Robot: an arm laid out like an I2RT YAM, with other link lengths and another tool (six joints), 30 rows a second.
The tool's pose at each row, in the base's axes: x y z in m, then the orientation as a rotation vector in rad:
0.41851, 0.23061, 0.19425, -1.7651, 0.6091, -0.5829
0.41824, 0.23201, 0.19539, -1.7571, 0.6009, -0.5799
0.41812, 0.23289, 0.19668, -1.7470, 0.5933, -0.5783
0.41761, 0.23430, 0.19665, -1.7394, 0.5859, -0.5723
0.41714, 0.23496, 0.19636, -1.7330, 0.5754, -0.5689
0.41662, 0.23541, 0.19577, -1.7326, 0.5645, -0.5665
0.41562, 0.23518, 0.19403, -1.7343, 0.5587, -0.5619
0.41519, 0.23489, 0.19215, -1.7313, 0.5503, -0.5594
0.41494, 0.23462, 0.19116, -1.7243, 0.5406, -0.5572
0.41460, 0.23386, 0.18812, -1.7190, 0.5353, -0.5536
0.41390, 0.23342, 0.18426, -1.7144, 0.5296, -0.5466
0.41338, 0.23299, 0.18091, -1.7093, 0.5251, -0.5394
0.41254, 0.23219, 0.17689, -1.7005, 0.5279, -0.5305
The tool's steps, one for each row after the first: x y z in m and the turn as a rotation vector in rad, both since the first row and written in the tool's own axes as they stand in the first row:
-0.00104, -0.00141, 0.00052, 0.0099, -0.0059, -0.0004
-0.00160, -0.00285, 0.00074, 0.0216, -0.0103, -0.0004
-0.00292, -0.00311, 0.00141, 0.0306, -0.0179, 0.0011
-0.00373, -0.00294, 0.00164, 0.0399, -0.0253, -0.0010
-0.00446, -0.00242, 0.00177, 0.0439, -0.0327, -0.0061
-0.00520, -0.00058, 0.00139, 0.0440, -0.0390, -0.0077
-0.00548, 0.00135, 0.00138, 0.0494, -0.0450, -0.0104
-0.00557, 0.00240, 0.00127, 0.0590, -0.0512, -0.0125
-0.00556, 0.00555, 0.00128, 0.0653, -0.0562, -0.0119
-0.00611, 0.00946, 0.00149, 0.0709, -0.0638, -0.0100
-0.00648, 0.01285, 0.00169, 0.0764, -0.0709, -0.0071
-0.00690, 0.01701, 0.00159, 0.0827, -0.0750, 0.0024

